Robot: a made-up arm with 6 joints.
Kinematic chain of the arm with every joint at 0, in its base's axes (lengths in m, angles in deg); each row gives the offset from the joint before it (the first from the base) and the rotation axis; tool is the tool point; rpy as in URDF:
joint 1: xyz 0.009 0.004 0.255 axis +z
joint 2: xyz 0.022 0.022 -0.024 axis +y
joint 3: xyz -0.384 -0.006 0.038 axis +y
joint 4: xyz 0.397 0.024 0.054 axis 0.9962 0 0.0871
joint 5: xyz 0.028 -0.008 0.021 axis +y
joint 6: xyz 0.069 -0.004 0.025 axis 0.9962 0 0.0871
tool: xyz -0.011 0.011 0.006 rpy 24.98 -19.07 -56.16
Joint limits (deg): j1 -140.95..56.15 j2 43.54..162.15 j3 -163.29..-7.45 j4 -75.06..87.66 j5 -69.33..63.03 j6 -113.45..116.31
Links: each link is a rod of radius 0.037 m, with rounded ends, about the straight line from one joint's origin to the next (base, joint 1, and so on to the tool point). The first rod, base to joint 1, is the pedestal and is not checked.
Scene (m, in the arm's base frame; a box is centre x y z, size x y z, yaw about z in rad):
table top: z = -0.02
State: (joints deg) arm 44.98 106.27 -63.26 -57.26 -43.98 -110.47
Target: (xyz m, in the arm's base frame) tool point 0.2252 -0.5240 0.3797
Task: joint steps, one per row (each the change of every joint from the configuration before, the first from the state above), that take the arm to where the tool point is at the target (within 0.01 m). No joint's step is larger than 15 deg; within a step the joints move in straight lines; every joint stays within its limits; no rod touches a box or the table.
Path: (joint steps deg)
1: -13.39 -0.47 0.17 1.13 0.73 -0.23
2: -13.39 -0.47 0.16 1.13 0.73 -0.23
3: -13.39 -0.47 0.17 1.12 0.73 -0.24
4: -13.39 -0.47 0.16 1.13 0.73 -0.23
5: -13.39 -0.47 0.17 1.13 0.73 -0.23
6: -13.38 -0.47 0.17 1.13 0.73 -0.23
7: -13.39 -0.47 0.16 1.12 0.73 -0.24
8: -13.39 -0.47 0.17 1.13 0.73 -0.23
9: -13.39 -0.47 0.16 1.13 0.72 -0.23

